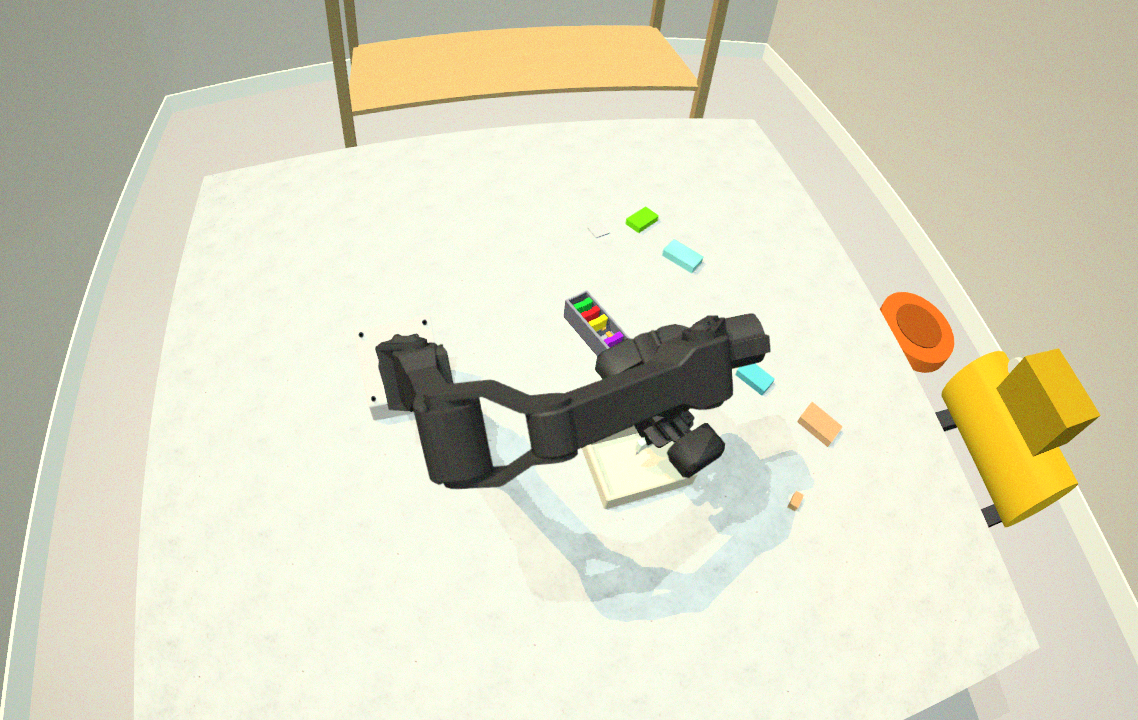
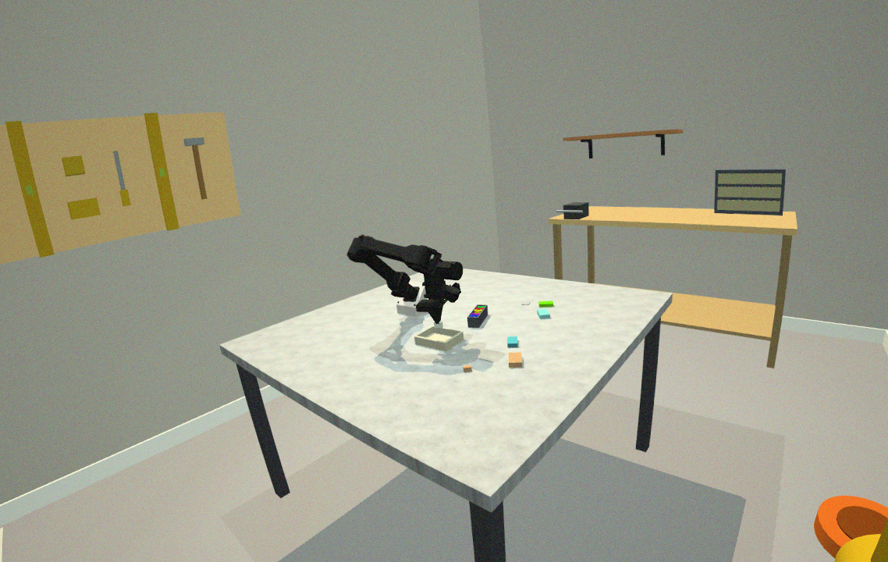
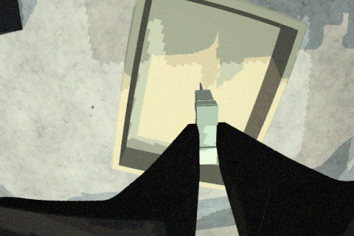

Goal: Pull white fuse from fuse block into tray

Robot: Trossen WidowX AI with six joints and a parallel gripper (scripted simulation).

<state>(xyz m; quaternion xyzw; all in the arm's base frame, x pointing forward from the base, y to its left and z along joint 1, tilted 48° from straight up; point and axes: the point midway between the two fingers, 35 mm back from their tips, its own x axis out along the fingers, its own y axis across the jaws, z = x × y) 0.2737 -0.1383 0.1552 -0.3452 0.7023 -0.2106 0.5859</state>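
Now: gripper tip 10 mm above the white fuse. The rest, counted from my gripper tip: small orange cube: 190 mm ahead, 140 mm to the right, 60 mm below; then green block: 210 mm ahead, 450 mm to the left, 60 mm below; then cream tray: 70 mm below.
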